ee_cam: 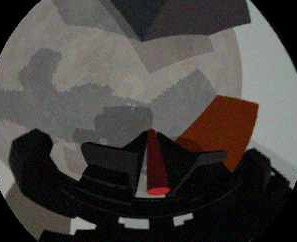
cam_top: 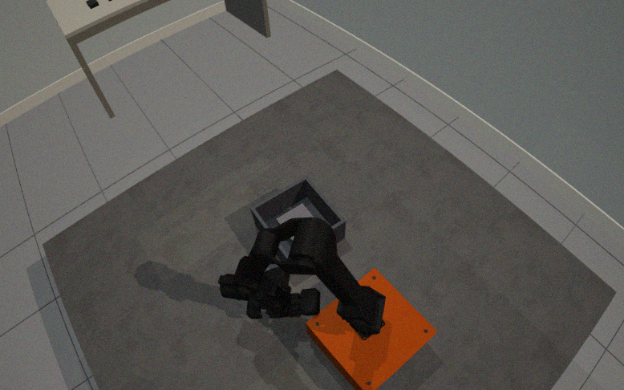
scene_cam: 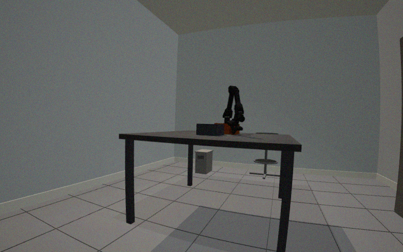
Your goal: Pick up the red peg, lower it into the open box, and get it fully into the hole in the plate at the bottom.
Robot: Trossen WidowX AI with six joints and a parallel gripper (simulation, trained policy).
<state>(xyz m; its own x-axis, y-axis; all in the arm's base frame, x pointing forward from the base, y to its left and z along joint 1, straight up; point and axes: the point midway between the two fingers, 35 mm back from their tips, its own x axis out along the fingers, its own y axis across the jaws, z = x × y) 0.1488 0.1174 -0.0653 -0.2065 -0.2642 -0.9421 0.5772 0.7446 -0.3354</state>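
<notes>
My gripper tip is now 20 cm short of the dark box, 15 cm to the left of it and 2 cm below it. Round my gripper tip: red peg: 3 cm above, 1 cm to the left, 1 cm ahead.
</notes>
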